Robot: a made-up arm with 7 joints. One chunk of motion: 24 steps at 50 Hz.
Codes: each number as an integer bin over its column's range. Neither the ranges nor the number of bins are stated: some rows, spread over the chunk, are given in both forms.
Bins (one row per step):
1: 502 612 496 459 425 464
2: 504 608 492 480 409 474
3: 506 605 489 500 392 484
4: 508 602 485 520 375 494
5: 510 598 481 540 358 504
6: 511 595 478 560 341 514
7: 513 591 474 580 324 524
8: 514 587 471 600 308 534
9: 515 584 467 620 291 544
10: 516 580 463 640 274 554
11: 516 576 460 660 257 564
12: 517 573 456 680 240 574
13: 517 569 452 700 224 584
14: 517 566 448 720 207 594
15: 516 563 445 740 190 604
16: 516 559 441 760 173 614
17: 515 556 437 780 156 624
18: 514 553 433 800 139 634
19: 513 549 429 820 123 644
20: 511 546 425 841 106 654
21: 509 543 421 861 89 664
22: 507 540 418 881 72 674
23: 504 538 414 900 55 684
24: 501 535 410 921 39 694
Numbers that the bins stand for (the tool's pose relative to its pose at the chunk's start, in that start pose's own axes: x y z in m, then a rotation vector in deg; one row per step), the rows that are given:
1: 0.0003 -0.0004 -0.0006 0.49 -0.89 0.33
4: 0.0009 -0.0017 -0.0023 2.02 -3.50 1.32
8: 0.0015 -0.0036 -0.0046 4.03 -6.99 2.65
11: 0.0017 -0.0050 -0.0063 5.53 -9.65 3.64
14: 0.0018 -0.0063 -0.0082 7.03 -12.26 4.63
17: 0.0016 -0.0076 -0.0100 8.54 -14.92 5.63
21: 0.0010 -0.0093 -0.0126 10.57 -18.41 6.95
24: 0.0002 -0.0104 -0.0143 12.07 -21.02 7.94
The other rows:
2: 0.0005 -0.0009 -0.0012 1.02 -1.73 0.66
3: 0.0007 -0.0013 -0.0017 1.52 -2.61 0.99
5: 0.0011 -0.0022 -0.0030 2.52 -4.39 1.65
6: 0.0012 -0.0026 -0.0034 3.02 -5.27 1.98
7: 0.0014 -0.0031 -0.0041 3.52 -6.16 2.32
9: 0.0016 -0.0040 -0.0052 4.53 -7.88 2.98
10: 0.0017 -0.0045 -0.0058 5.03 -8.77 3.31
12: 0.0018 -0.0054 -0.0070 6.03 -10.54 3.97
13: 0.0018 -0.0060 -0.0076 6.53 -11.37 4.30
15: 0.0017 -0.0067 -0.0087 7.54 -13.14 4.96
16: 0.0017 -0.0073 -0.0094 8.04 -14.03 5.30
18: 0.0015 -0.0080 -0.0107 9.04 -15.80 5.96
19: 0.0014 -0.0086 -0.0113 9.54 -16.64 6.29
20: 0.0012 -0.0089 -0.0119 10.07 -17.52 6.62
22: 0.0008 -0.0097 -0.0131 11.07 -19.30 7.28
23: 0.0005 -0.0100 -0.0137 11.55 -20.18 7.61

